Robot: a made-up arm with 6 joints. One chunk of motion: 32 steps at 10 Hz.
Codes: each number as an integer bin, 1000 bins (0 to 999) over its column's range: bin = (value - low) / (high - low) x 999, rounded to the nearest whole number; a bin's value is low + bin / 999 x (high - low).
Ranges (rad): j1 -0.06..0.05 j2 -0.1..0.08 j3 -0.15..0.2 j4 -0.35..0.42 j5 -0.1..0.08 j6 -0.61..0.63
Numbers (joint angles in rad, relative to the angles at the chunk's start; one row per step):
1: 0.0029 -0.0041 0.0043 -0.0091 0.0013 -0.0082
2: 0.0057 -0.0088 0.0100 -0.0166 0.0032 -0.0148
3: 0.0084 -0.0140 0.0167 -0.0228 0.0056 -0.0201
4: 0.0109 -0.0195 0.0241 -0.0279 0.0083 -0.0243
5: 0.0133 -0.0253 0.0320 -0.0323 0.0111 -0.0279
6: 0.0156 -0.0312 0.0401 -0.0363 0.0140 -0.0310
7: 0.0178 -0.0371 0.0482 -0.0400 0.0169 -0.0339
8: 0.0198 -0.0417 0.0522 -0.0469 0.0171 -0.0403
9: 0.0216 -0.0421 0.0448 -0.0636 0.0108 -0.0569
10: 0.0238 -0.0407 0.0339 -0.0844 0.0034 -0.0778
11: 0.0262 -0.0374 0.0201 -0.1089 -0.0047 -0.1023
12: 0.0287 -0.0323 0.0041 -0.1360 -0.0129 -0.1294
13: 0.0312 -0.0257 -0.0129 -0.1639 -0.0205 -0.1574
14: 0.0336 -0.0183 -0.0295 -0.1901 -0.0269 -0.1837
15: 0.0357 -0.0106 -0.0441 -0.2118 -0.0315 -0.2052
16: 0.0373 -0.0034 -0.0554 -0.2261 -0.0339 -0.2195
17: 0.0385 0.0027 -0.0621 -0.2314 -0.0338 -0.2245
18: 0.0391 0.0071 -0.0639 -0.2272 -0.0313 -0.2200
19: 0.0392 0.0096 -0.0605 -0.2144 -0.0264 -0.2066
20: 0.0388 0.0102 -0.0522 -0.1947 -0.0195 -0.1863
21: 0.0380 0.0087 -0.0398 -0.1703 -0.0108 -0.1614
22: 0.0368 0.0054 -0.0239 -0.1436 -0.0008 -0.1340
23: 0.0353 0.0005 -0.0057 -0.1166 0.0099 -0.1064
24: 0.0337 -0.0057 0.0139 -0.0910 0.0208 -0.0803
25: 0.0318 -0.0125 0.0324 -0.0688 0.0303 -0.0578
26: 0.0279 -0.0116 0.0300 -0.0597 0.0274 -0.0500
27: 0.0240 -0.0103 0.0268 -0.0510 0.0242 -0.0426
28: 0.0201 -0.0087 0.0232 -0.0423 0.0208 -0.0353
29: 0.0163 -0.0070 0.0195 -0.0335 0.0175 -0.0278
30: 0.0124 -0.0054 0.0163 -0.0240 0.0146 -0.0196
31: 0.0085 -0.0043 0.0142 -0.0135 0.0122 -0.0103
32: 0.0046 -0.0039 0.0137 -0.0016 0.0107 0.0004
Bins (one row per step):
1: 571 532 440 442 562 485
2: 597 506 457 433 573 480
3: 621 477 476 425 586 475
4: 644 447 497 418 601 472
5: 666 415 519 412 617 469
6: 687 382 543 407 633 466
7: 707 349 566 402 649 464
8: 725 324 577 393 650 459
9: 741 321 556 372 615 446
10: 761 329 525 345 574 429
11: 783 347 486 313 529 409
12: 806 376 440 278 483 387
13: 828 412 391 241 441 365
14: 850 453 344 207 406 343
15: 869 496 302 179 380 326
16: 884 536 270 161 367 315
17: 895 570 251 154 367 311
18: 900 594 246 159 381 314
19: 901 608 255 176 408 325
20: 897 612 279 201 447 341
21: 890 603 315 233 495 361
22: 879 585 360 268 551 383
23: 865 558 412 303 610 406
24: 851 523 468 336 670 427
25: 834 486 521 365 723 445
26: 798 491 514 377 707 451
27: 763 498 505 388 689 457
28: 727 507 494 399 670 463
29: 693 516 484 411 652 469
30: 658 525 475 423 636 476
31: 622 531 469 437 623 483
32: 587 533 467 452 614 492

